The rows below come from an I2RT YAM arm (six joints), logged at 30 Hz.
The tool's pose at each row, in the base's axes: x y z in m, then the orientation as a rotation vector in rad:
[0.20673, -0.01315, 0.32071, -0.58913, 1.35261, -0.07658]
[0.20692, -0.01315, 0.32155, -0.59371, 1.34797, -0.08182]
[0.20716, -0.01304, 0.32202, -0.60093, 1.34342, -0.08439]
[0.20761, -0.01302, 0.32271, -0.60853, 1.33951, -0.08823]
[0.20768, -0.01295, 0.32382, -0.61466, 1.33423, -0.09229]
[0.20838, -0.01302, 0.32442, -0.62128, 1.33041, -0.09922]
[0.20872, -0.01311, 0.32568, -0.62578, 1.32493, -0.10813]
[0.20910, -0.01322, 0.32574, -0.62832, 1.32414, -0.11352]
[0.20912, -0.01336, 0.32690, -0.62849, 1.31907, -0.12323]
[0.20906, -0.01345, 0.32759, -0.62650, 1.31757, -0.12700]
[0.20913, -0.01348, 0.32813, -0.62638, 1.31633, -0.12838]
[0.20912, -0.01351, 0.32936, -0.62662, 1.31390, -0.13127]
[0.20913, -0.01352, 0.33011, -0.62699, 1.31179, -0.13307]
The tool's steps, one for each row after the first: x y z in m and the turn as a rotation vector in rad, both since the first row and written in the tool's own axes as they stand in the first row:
[-0.00070, -0.00042, 0.00026, 0.00028, -0.00263, -0.00721]
[-0.00111, -0.00060, 0.00056, -0.00286, -0.00562, -0.01409]
[-0.00163, -0.00102, 0.00106, -0.00567, -0.00762, -0.02191]
[-0.00263, -0.00146, 0.00125, -0.00709, -0.01098, -0.02936]
[-0.00297, -0.00198, 0.00194, -0.00751, -0.01214, -0.03869]
[-0.00398, -0.00271, 0.00234, -0.00505, -0.01452, -0.04855]
[-0.00390, -0.00294, 0.00266, -0.00381, -0.01358, -0.05382]
[-0.00488, -0.00357, 0.00274, 0.00218, -0.01573, -0.06168]
[-0.00547, -0.00393, 0.00272, 0.00594, -0.01632, -0.06345]
[-0.00593, -0.00422, 0.00283, 0.00697, -0.01712, -0.06461]
[-0.00702, -0.00478, 0.00292, 0.00875, -0.01861, -0.06728]
[-0.00768, -0.00512, 0.00300, 0.00979, -0.02007, -0.06921]

